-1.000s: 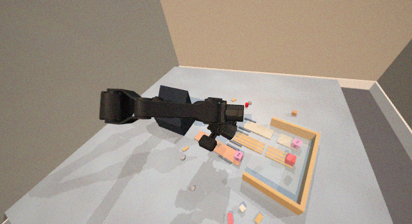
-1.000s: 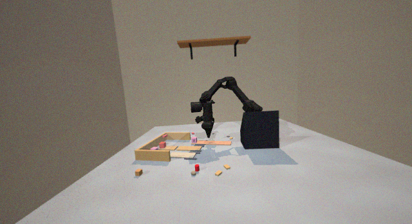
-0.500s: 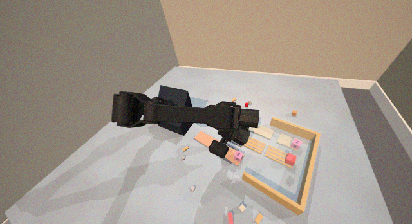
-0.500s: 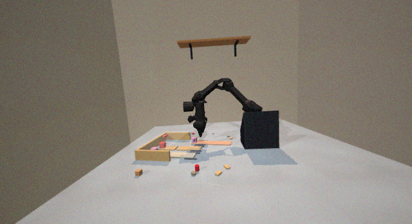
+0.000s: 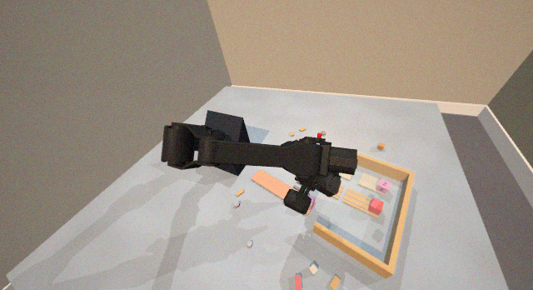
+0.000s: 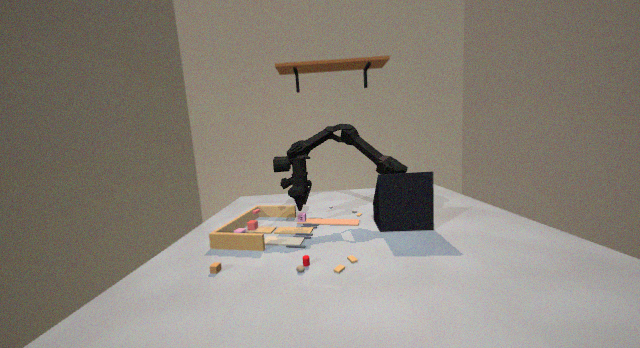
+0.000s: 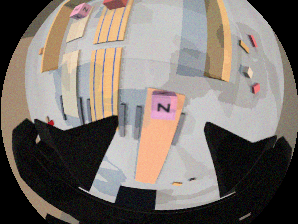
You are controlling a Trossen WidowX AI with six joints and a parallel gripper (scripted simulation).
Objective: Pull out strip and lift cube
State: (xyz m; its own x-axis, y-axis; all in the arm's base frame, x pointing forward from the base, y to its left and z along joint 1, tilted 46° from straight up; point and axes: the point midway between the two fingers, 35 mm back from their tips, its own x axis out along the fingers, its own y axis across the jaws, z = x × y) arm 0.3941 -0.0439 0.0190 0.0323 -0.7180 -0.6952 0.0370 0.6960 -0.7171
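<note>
Now: gripper tip 100 mm past the strip, 10 mm to the right of it and 60 mm above it. Also, from my gripper tip: white block (80 mm ahead, 160 mm to the right, 60 mm below); red peg (60 mm behind, 330 mm to the left, 50 mm below).
</note>
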